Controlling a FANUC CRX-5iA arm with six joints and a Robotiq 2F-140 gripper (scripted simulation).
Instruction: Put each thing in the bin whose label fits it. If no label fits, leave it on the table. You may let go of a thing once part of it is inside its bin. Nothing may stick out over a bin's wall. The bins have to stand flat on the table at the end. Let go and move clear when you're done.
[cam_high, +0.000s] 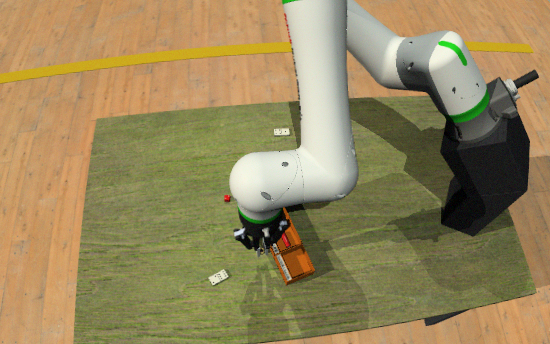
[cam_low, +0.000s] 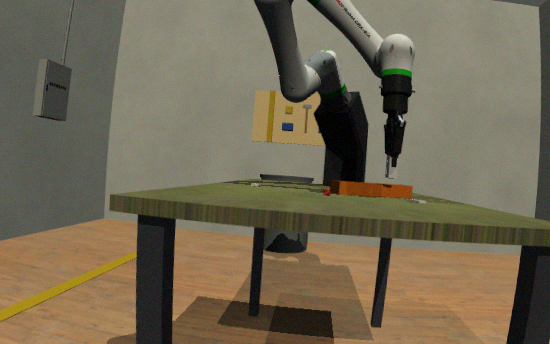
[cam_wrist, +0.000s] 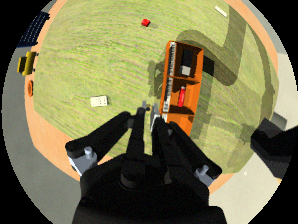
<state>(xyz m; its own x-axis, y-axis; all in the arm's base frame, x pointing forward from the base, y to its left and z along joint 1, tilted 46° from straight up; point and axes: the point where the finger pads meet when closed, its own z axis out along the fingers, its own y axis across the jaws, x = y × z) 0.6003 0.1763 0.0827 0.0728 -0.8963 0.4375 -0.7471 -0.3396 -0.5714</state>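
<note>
Right now the red cylinder is 80 mm below my hand, 70 mm behind it and 40 mm to the right of it. The rest, counted from my hand: orange bin (70 mm below, 70 mm behind, 40 mm to the right); then black-and-white block (120 mm to the right, 80 mm below, 50 mm behind); then small brass ring (30 mm below).
</note>
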